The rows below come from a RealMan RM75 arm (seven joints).
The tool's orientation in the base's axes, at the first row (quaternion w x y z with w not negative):
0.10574 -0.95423 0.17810 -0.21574
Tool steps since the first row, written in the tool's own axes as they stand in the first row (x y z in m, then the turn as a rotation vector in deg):
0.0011 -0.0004 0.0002 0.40 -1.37 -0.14
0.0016 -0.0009 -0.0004 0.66 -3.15 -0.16
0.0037 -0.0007 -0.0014 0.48 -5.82 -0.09
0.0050 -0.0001 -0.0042 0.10 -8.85 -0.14
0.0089 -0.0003 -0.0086 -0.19 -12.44 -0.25
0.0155 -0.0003 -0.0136 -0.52 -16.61 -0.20
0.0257 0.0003 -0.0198 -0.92 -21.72 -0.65
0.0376 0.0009 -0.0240 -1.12 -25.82 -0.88
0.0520 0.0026 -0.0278 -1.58 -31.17 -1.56
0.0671 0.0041 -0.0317 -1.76 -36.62 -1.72
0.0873 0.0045 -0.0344 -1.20 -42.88 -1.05
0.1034 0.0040 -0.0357 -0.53 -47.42 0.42
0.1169 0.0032 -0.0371 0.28 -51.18 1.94
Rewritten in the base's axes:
0.0011 0.0000 0.0003 0.68 1.08 0.66
0.0014 0.0002 0.0012 1.41 2.61 1.27
0.0027 -0.0010 0.0028 2.08 5.12 1.88
0.0024 -0.0024 0.0056 2.63 8.03 2.63
0.0037 -0.0042 0.0110 3.39 11.41 3.62
0.0071 -0.0074 0.0179 4.36 15.36 4.61
0.0127 -0.0127 0.0270 5.32 20.13 6.28
0.0207 -0.0183 0.0350 6.26 23.93 7.55
0.0306 -0.0259 0.0433 7.14 28.91 9.47
0.0411 -0.0336 0.0520 8.52 33.94 11.07
0.0569 -0.0421 0.0618 11.13 39.53 12.43
0.0700 -0.0480 0.0691 13.70 43.61 12.64
0.0810 -0.0526 0.0757 16.17 46.92 12.65

